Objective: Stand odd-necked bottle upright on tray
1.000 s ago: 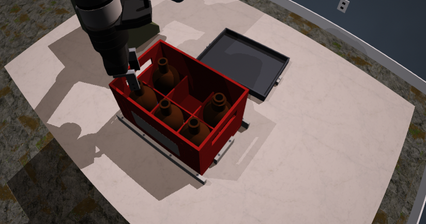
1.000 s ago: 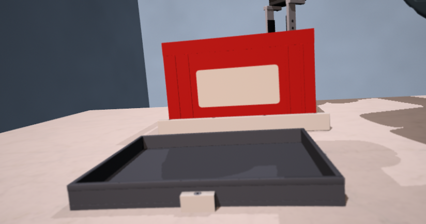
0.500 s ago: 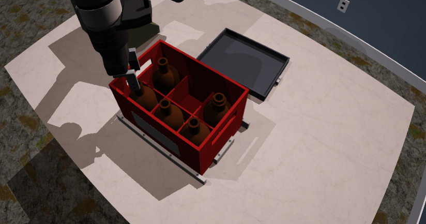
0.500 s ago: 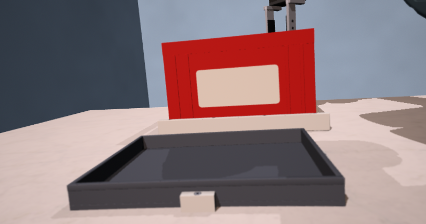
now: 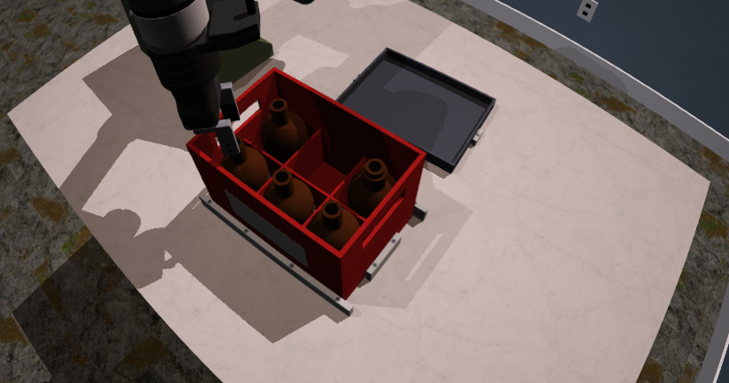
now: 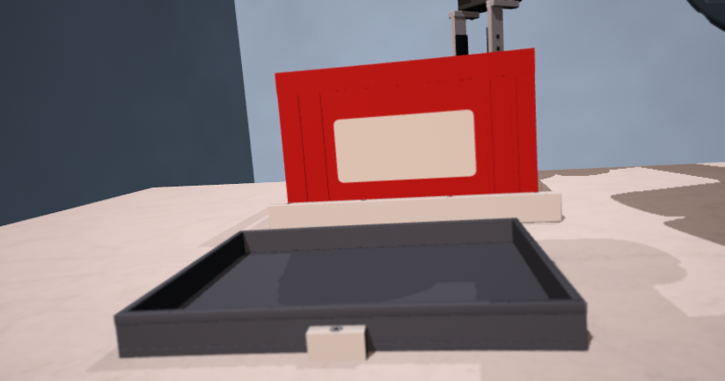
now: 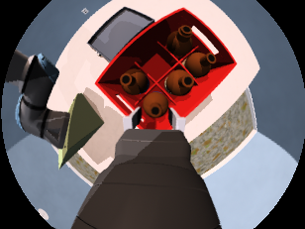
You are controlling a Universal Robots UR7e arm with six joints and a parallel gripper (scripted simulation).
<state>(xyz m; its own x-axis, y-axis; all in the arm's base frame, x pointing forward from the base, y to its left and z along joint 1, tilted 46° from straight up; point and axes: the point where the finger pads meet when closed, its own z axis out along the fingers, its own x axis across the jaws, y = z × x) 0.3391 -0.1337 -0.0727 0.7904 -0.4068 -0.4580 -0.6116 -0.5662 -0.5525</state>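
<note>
Now: hand 110 mm above the red crate, 80 mm short of it and 50 mm to the right of it. Round my hand: bottle (170 mm ahead, 110 mm to the left, 110 mm below); dark grey tray (340 mm to the left, 180 mm below, 60 mm ahead).
</note>
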